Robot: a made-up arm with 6 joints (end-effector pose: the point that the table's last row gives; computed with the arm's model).
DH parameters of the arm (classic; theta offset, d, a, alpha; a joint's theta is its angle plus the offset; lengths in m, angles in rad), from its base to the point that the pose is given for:
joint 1: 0 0.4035 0 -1.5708
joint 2: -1.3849 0 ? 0
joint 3: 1.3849 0 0.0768 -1.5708
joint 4: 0 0.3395 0 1.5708
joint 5: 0 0 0.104 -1.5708
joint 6: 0 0.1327 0 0
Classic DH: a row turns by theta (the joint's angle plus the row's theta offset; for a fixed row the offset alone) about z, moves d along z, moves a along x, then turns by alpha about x.
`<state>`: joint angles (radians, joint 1 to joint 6).
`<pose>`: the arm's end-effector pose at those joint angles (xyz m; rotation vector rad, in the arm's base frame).
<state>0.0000 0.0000 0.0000 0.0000 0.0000 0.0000</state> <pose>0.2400 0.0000 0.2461 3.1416 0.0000 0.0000</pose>
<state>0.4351 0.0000 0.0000 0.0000 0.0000 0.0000</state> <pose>0.2176 0.1012 0.2461 3.0675 0.6781 0.0000</pose>
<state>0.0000 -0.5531 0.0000 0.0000 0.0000 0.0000</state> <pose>0.2869 0.0000 0.3956 3.0222 0.0000 0.8578</pose>
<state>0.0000 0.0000 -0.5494 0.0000 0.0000 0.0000</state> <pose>0.4600 0.0000 0.4100 3.0238 0.0000 0.8522</pose>
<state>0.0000 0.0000 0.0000 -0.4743 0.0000 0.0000</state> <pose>0.2285 0.0475 0.2461 3.0537 0.7381 0.0000</pose>
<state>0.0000 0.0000 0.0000 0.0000 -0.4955 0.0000</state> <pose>0.2906 0.0000 0.3115 3.0457 0.0000 0.7704</pose>
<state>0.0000 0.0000 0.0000 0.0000 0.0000 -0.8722</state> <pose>0.2400 0.0000 0.2461 2.8476 1.3270 0.0000</pose>
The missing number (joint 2, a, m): 0.3203
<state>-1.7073 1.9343 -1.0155 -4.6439 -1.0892 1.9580</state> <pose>-0.1730 -0.0443 -0.0031 -1.2845 -1.2848 0.3117</pose>
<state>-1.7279 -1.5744 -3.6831 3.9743 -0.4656 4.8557</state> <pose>0.2178 0.6541 0.2703 -1.4270 -1.7841 -1.8284</pose>
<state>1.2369 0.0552 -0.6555 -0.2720 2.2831 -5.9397</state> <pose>0.1061 0.1677 0.3928 1.3522 0.6922 -0.9758</pose>
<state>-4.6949 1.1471 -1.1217 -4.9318 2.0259 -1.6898</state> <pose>-0.1669 0.3398 0.1034 -0.7295 -1.0060 1.5079</pose>
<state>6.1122 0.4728 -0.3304 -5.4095 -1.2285 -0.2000</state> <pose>0.3074 -0.1775 0.3481 2.0219 -0.8193 1.0643</pose>
